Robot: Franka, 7 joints.
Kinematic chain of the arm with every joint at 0, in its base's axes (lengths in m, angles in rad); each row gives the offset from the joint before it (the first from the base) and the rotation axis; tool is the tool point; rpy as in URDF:
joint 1: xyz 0 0 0.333 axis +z
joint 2: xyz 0 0 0 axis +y
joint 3: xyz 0 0 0.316 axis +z
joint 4: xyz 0.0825 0 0 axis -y
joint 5: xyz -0.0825 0 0.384 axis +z
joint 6: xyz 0 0 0 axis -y
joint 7: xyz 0.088 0 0 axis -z
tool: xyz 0 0 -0.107 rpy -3.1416 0 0
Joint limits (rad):
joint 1: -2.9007..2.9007
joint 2: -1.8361..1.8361
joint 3: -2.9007..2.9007
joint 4: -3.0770..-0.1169
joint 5: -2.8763..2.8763
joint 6: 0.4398..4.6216
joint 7: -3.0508..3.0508
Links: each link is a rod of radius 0.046 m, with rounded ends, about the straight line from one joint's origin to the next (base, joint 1, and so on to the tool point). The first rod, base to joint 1, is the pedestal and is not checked.
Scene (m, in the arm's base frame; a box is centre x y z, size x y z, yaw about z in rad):
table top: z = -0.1
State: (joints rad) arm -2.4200 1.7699 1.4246 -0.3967 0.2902 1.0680 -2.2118
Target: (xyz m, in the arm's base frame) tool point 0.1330 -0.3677 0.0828
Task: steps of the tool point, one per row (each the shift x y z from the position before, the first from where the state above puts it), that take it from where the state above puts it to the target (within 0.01 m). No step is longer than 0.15 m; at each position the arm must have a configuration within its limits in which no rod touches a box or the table.
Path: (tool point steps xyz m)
1: 0.1198 -0.0010 -0.0368
2: 0.1116 0.0357 -0.0352
3: 0.0939 0.0659 -0.0273
4: 0.0705 0.0870 -0.0148
5: 0.0437 0.0975 0.0004

